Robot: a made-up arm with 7 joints. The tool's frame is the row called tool. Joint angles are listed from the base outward. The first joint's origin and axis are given. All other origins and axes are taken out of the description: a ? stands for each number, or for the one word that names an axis. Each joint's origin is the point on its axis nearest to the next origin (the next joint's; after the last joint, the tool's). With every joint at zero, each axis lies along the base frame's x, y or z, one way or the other. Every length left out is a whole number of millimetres.
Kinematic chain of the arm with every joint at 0, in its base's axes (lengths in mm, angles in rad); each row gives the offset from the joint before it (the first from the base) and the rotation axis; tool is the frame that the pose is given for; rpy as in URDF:
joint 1: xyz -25 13 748 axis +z
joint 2: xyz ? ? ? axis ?
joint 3: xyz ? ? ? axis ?
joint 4: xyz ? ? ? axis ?
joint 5: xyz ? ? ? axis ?
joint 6: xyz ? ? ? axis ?
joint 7: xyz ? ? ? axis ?
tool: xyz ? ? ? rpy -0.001 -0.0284 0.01
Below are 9 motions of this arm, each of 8 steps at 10 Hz.
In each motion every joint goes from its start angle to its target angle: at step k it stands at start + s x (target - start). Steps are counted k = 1, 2, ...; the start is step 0. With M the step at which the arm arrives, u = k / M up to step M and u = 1 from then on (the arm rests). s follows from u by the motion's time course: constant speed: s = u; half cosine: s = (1 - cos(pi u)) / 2; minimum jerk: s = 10 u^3 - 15 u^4 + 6 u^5.
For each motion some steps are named. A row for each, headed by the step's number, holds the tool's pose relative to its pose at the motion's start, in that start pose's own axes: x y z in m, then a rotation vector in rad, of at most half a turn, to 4 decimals.
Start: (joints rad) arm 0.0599 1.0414 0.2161 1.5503 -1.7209 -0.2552 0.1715
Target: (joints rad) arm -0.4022 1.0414 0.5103 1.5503 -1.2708 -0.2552 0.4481
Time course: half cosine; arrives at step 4
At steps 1, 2, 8:
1: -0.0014 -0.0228 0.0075 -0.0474 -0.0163 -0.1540
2: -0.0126 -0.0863 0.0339 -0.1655 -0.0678 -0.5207
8: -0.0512 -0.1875 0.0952 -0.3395 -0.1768 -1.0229

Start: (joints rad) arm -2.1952 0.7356 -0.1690 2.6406 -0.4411 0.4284 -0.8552
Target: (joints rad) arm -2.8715 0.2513 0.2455 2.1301 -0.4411 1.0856 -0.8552
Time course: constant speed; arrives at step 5
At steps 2, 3, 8:
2: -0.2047 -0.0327 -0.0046 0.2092 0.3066 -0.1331
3: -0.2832 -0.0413 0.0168 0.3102 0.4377 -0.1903
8: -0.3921 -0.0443 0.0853 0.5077 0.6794 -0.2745

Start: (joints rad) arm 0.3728 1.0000 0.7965 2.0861 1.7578 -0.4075 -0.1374
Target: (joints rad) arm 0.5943 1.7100 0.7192 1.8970 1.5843 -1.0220 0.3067
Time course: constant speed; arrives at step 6
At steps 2, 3, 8:
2: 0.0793 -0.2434 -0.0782 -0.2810 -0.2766 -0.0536
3: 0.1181 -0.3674 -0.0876 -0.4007 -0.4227 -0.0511
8: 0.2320 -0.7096 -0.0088 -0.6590 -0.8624 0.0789

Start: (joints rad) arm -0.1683 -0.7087 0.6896 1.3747 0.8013 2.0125 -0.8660
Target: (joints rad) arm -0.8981 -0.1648 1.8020 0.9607 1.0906 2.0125 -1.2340
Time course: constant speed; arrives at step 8
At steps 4, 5, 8:
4: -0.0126 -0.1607 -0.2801 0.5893 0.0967 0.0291
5: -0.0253 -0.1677 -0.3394 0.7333 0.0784 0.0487
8: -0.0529 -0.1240 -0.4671 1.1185 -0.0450 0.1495

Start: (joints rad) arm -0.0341 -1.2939 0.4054 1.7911 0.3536 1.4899 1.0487
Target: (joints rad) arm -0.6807 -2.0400 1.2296 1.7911 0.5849 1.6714 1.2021
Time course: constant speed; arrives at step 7
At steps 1, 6, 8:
1: -0.1363 0.0314 -0.0109 -0.0439 -0.0441 0.1181
6: -0.7318 -0.1529 -0.4353 -0.6075 -0.2385 0.6891
8: -0.7903 -0.2700 -0.5522 -0.7808 -0.2743 0.7821

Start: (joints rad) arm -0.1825 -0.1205 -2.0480 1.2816 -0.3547 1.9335 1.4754
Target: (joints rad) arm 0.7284 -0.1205 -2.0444 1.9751 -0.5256 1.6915 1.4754
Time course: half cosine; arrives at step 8
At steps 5, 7, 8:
5: -0.3152 -0.2327 0.3085 0.7559 -0.3706 0.3338
7: -0.4181 -0.4009 0.3655 1.0584 -0.4137 0.5023
8: -0.4294 -0.4269 0.3705 1.1004 -0.4145 0.5272

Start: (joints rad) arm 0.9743 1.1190 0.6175 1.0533 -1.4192 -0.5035 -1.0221
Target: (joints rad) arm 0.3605 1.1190 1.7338 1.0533 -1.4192 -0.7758 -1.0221
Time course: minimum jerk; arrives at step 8
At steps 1, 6, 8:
1: 0.0043 -0.0103 -0.0012 -0.0186 -0.0085 0.0023
6: 0.2573 -0.5140 0.2346 -0.9833 -0.3916 0.3717
8: 0.2946 -0.5475 0.2882 -1.0791 -0.4300 0.4480

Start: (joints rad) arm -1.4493 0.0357 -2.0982 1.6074 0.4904 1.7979 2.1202
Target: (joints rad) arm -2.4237 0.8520 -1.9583 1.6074 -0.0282 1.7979 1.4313
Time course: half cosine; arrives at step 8
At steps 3, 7, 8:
3: 0.0926 0.0279 0.0689 0.3013 -0.2505 -0.0811
7: 0.3171 0.0906 0.1358 0.3453 -1.0251 -0.4341
8: 0.3327 0.0941 0.1372 0.3185 -1.0695 -0.4592

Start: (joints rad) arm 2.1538 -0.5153 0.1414 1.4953 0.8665 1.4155 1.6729
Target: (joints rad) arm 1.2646 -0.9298 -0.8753 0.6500 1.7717 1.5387 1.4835
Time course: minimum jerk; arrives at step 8
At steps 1, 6, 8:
1: 0.0159 0.0055 0.0107 0.0142 0.0065 -0.0233
6: 0.6038 -0.5084 0.5951 1.3437 0.8569 -0.5141
8: 0.6225 -0.6220 0.5993 1.5326 0.9832 -0.4276

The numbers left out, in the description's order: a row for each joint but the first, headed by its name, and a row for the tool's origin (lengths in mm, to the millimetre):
joint 2: xyz -9 -6 0, axis +y
joint 3: xyz 29 0 252, axis +z
joint 4: xyz 13 -3 0, axis -y
joint 5: xyz 137 0 -620, axis -z
joint 6: xyz 15 51 0, axis +y
joint 7: xyz 82 0 -142, axis -z
tool: xyz -12 23 0

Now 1 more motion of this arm.
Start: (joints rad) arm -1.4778 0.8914 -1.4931 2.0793 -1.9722 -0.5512 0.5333
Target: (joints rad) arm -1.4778 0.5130 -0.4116 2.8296 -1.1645 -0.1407 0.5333
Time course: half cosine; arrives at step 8
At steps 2, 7, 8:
2: 0.0826 -0.1088 0.0067 -0.2220 -0.1248 -0.1367
7: 0.0761 -0.5834 0.6108 -1.2098 -0.9179 -1.2436
8: 0.0534 -0.5853 0.6482 -1.2394 -0.9651 -1.3029

